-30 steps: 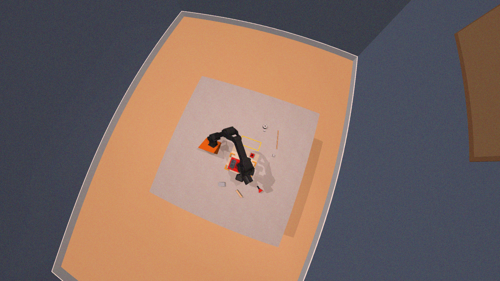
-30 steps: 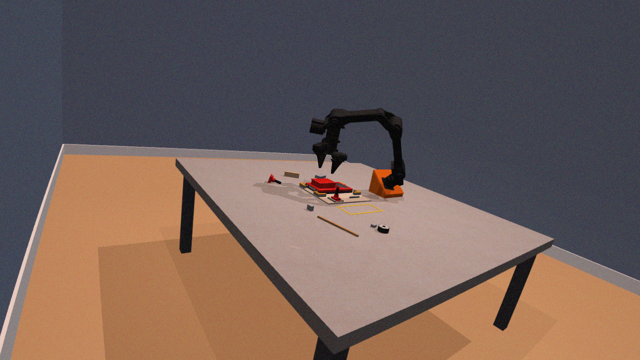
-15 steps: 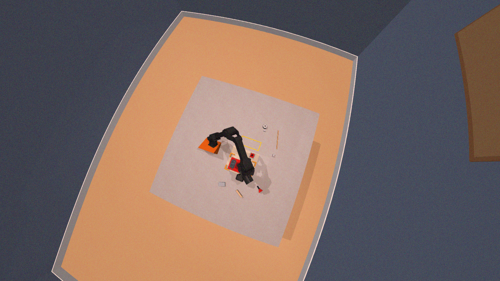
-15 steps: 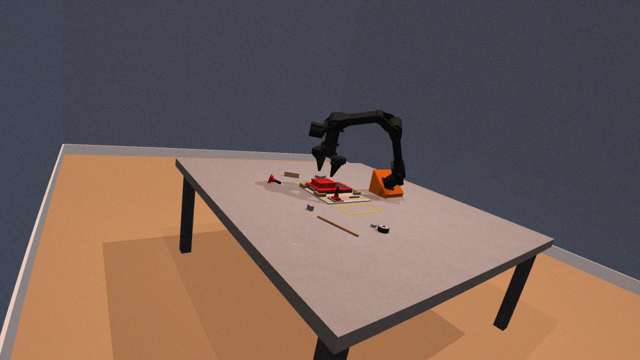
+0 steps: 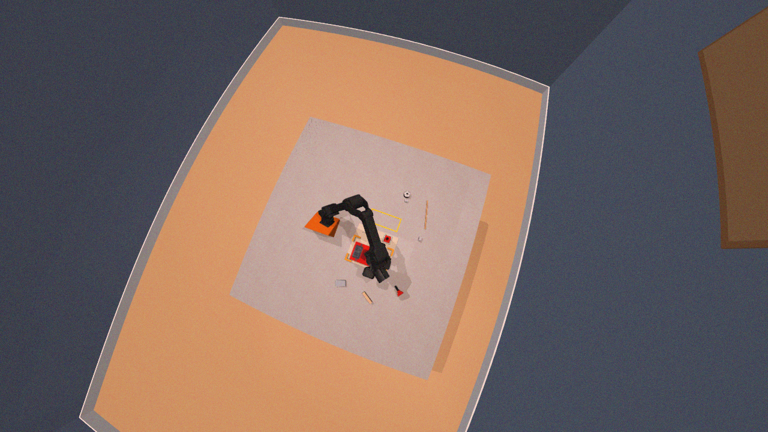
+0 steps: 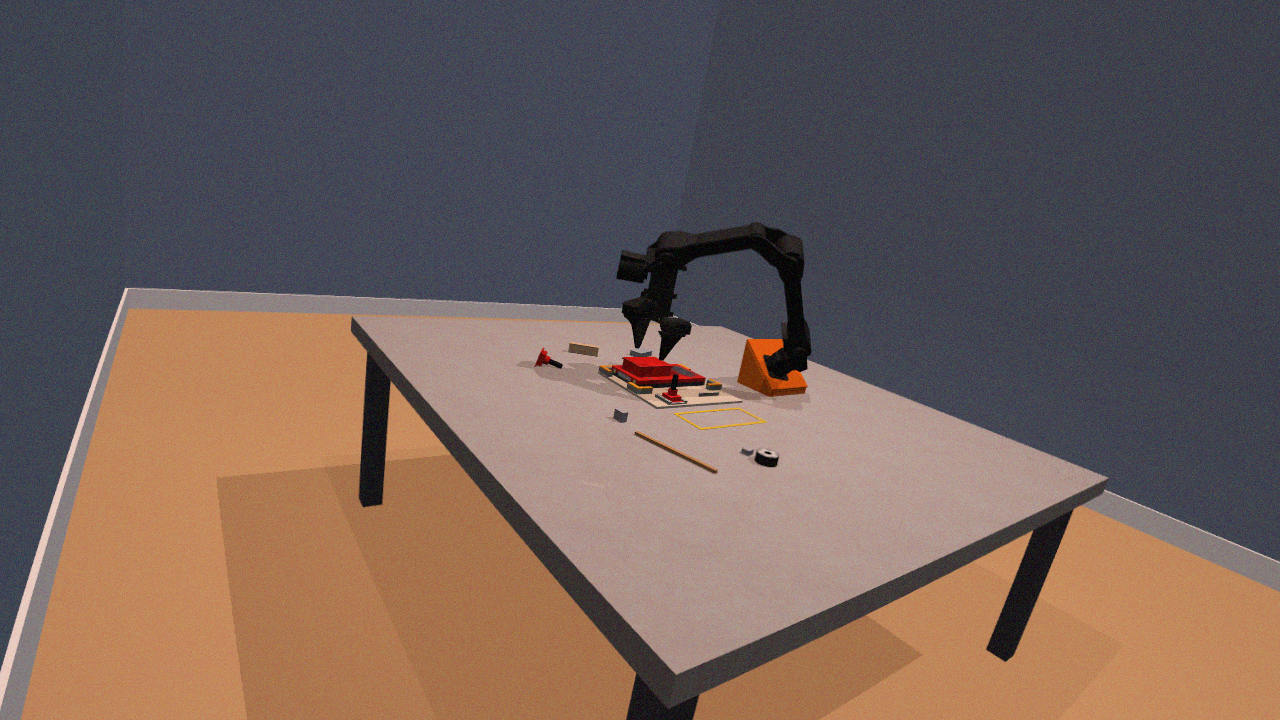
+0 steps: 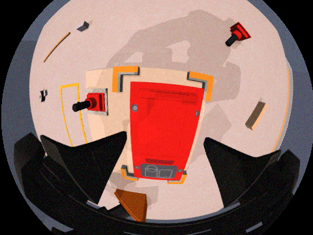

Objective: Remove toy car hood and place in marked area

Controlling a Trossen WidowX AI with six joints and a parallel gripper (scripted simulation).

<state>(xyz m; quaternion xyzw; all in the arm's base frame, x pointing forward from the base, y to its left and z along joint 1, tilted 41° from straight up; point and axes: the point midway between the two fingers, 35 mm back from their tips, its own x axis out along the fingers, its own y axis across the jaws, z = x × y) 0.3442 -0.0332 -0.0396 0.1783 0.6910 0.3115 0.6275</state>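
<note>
Right now my gripper tip is 30 mm above the red hood. The rest, counted from my gripper tip: tan block (210 mm to the right, 60 mm ahead, 50 mm below); thin wooden stick (370 mm to the left, 140 mm ahead, 60 mm below); white wheel (430 mm to the left, 60 mm below, 10 mm behind).
</note>
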